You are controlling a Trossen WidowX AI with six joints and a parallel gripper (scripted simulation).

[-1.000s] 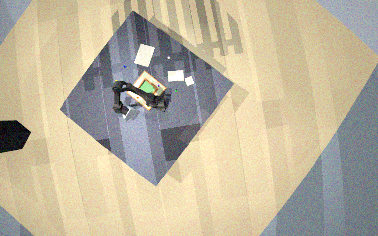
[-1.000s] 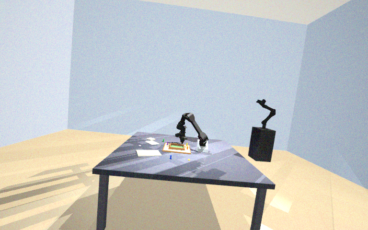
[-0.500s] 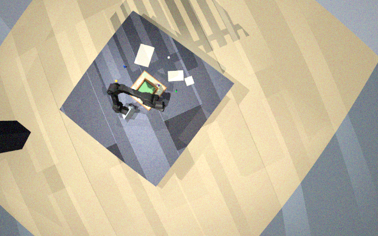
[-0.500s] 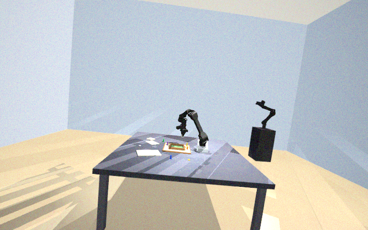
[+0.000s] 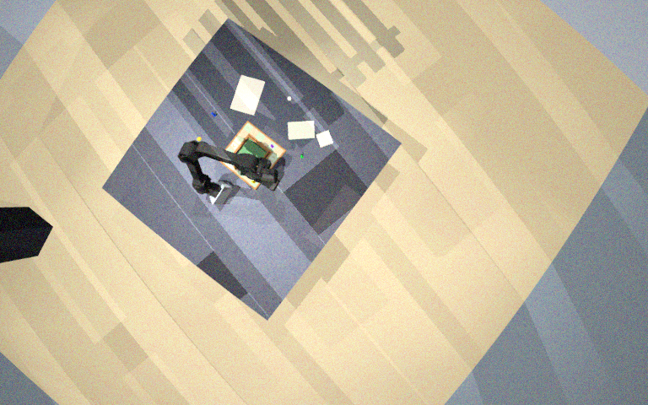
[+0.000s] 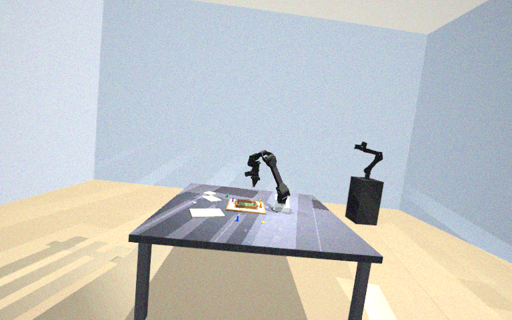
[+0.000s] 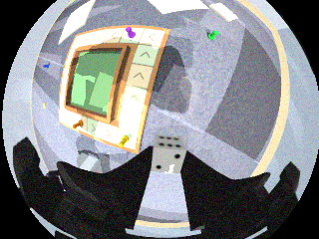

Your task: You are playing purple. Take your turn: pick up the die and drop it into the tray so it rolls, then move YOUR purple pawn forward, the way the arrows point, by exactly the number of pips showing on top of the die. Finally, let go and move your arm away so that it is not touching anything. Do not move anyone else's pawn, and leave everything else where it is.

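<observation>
Now: gripper tip 17 cm short of the purple pawn, 10 cm to the right of it and 10 cm above it. The rest, counted from my gripper tip: white die: right at my gripper tip; orange pawn: 21 cm to the left, 10 cm below, 5 cm behind; yellow pawn: 10 cm below, 7 cm to the left, 6 cm behind.
</observation>
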